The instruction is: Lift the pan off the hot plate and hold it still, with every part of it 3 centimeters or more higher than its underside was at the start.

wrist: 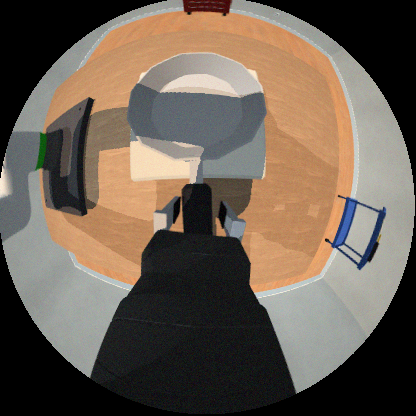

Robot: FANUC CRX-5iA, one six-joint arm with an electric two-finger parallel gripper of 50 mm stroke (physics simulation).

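Seen in the pictures: gripper, fingertip midpoint: (199, 206); arm's base at its link origin: (52, 150).
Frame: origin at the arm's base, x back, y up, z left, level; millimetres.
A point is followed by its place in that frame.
Note:
A grey pan (195, 117) @[x -538, y 47, z -61 mm] sits over the pale hot plate (157, 162) @[x -476, y 36, z -129 mm] in the upper middle of the wrist view. A light metal neck runs from the pan's near side to its black handle (197, 205) @[x -542, y 99, z -183 mm], which points toward the gripper. My gripper (199, 206) @[x -544, y 82, z -190 mm] is open, with one fingertip on each side of the handle in this view and visible space on both sides. Whether the fingertips are level with the handle cannot be told. The handle's rear end is hidden behind the gripper's black body.
The robot's dark base plate (56, 192) @[x -22, y 0, z -160 mm] and grey arm (17, 185) stand at the left of the wooden table top (305, 150) @[x -820, y -26, z -71 mm]. A blue cart (345, 222) stands beyond the right edge, and a dark red object (207, 6) beyond the far edge.

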